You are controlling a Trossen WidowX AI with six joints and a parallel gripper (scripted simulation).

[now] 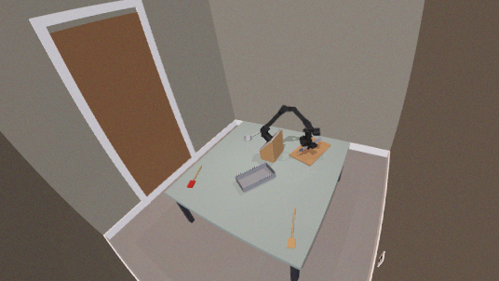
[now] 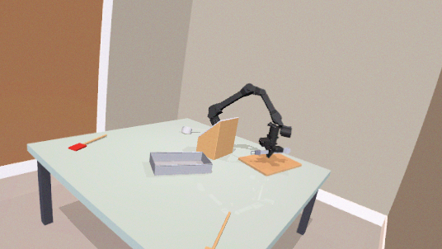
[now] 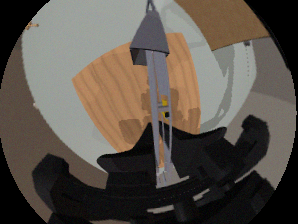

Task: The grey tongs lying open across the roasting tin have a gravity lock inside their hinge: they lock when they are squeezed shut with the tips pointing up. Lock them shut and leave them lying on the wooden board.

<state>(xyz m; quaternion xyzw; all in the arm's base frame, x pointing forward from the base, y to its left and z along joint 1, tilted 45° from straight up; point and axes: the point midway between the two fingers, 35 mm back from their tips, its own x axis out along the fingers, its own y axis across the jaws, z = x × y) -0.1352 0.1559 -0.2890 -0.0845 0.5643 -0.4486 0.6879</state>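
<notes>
My gripper tip is now 40 mm past the wooden board, 40 mm above it and 10 mm to the right of it. From my gripper tip the other things lie so: roasting tin: 470 mm ahead, 310 mm to the right, 20 mm below.
</notes>
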